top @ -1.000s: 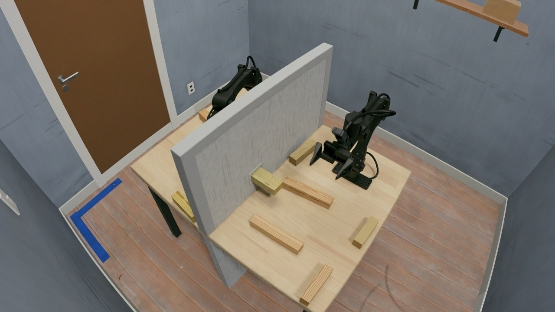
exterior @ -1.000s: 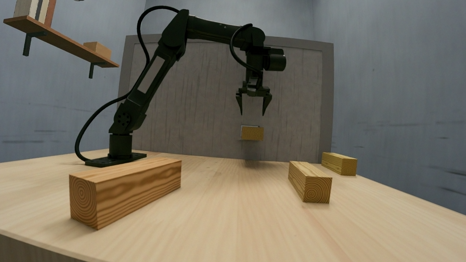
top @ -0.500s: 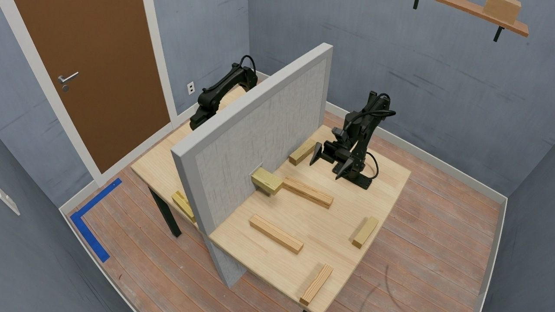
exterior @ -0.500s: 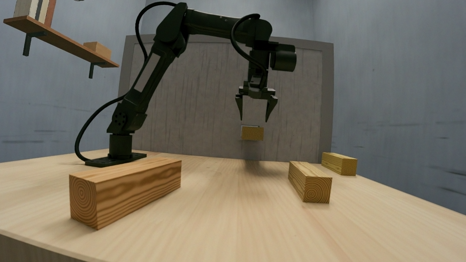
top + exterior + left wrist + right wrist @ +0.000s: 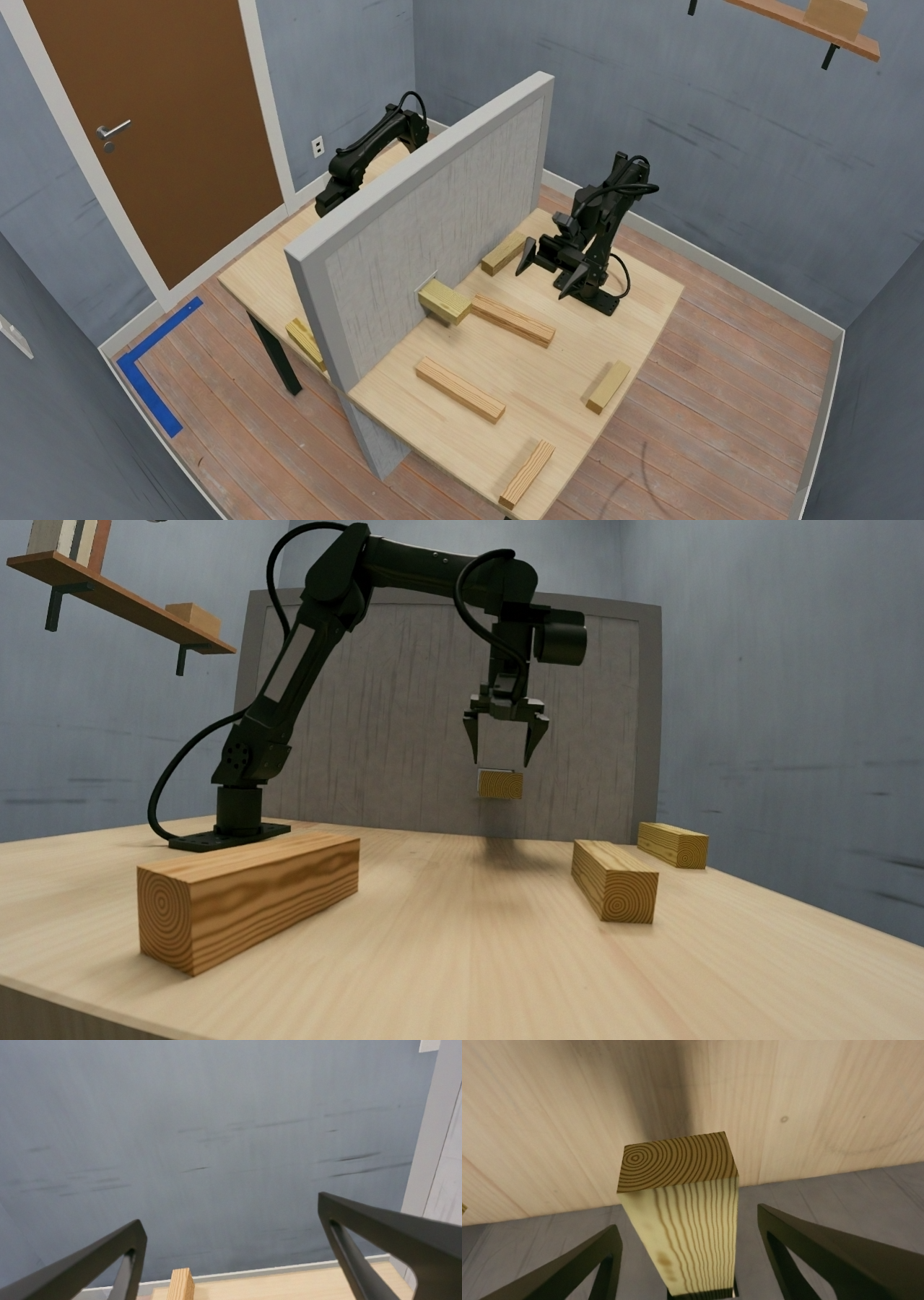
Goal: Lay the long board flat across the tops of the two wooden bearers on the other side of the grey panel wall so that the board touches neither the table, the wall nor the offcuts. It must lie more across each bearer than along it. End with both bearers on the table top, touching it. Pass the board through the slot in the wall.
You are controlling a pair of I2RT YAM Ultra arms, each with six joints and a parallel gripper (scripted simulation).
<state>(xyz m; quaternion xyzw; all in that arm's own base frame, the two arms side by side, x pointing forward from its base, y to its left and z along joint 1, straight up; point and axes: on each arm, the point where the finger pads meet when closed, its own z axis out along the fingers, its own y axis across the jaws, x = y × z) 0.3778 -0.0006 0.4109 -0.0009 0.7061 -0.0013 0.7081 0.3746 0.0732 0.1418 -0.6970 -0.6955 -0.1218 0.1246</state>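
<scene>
My left hand is 37 cm to the left of the long pale board, 31 cm above it and 2 cm past it. From my left hand the other things lie so: wooden bearer 39 cm below, 11 cm ahead, 10 cm to the right; then thick block 84 cm to the right, 39 cm below, 16 cm behind.
</scene>
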